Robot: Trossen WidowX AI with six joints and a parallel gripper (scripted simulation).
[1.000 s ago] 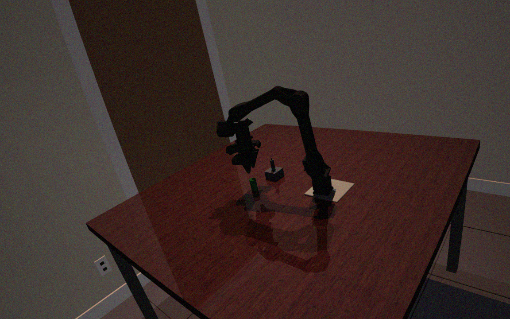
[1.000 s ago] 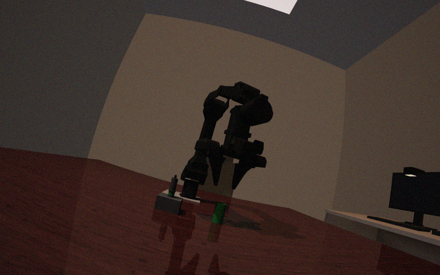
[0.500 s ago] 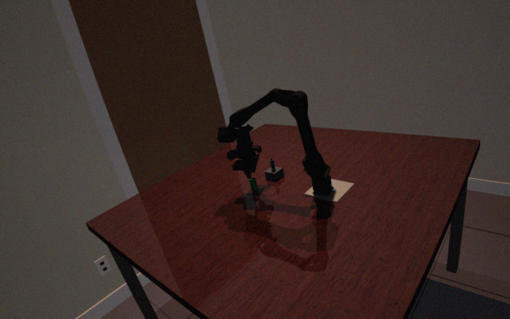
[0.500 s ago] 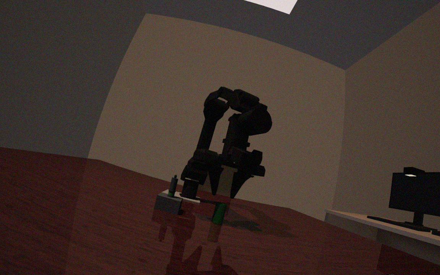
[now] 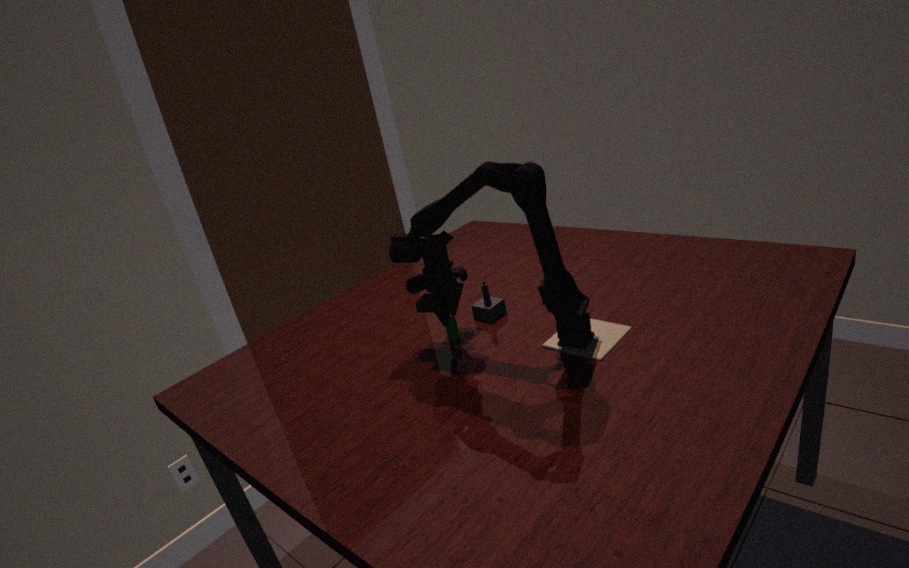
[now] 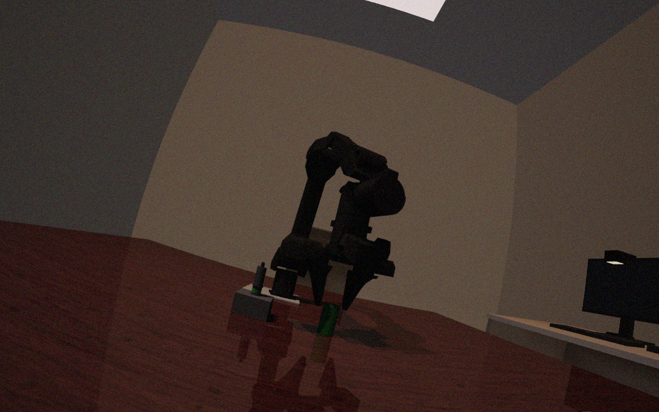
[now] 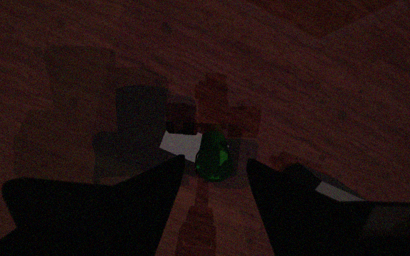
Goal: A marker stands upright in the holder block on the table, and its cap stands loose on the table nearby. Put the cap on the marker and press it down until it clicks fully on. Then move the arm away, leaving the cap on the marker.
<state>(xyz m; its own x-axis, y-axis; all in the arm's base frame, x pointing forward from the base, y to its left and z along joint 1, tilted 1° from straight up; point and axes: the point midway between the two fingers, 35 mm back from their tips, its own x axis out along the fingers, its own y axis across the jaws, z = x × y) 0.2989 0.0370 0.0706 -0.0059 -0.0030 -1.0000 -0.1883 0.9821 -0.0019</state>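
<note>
Right now the green cap is 20 mm below my gripper tip. Also, from my gripper tip: grey holder block 40 mm behind, 120 mm to the right, 30 mm below.
</note>
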